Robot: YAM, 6 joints.
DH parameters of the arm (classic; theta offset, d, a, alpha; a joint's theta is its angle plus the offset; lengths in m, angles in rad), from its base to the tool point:
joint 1: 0 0.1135 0.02 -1.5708
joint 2: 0 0 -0.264 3.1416
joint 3: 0.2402 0 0.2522 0
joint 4: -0.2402 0 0.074 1.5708
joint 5: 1.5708 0 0 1.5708
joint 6: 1.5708 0.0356 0 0
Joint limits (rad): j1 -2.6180..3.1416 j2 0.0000..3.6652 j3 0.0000..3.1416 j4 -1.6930..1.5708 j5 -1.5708..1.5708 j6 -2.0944..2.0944
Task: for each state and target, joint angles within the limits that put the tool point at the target. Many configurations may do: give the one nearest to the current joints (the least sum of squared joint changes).
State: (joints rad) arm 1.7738 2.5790 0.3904 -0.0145 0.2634 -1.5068
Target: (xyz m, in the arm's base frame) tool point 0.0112 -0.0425 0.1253
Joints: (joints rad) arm 1.6951 3.1515 0.0000 -0.7105 0.1649 -1.5068
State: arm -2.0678 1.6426 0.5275 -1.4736 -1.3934 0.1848
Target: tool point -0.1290 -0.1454 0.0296
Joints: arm -2.4755 2.3036 0.7659 -1.1338 -1.3341 0.1848
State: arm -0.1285 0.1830 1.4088 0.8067 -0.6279 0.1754
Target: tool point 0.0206 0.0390 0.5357
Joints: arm 0.3727 0.6700 1.1668 0.7124 -0.9436 0.1754
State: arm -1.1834 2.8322 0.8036 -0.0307 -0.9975 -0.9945
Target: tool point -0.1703 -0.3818 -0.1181
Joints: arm -2.0563 2.8160 1.4612 0.1651 -0.8844 -0.9945
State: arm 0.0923 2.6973 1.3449 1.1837 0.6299 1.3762
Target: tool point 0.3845 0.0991 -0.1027
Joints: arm 0.3048 2.8192 1.1531 1.1555 0.6261 1.3762
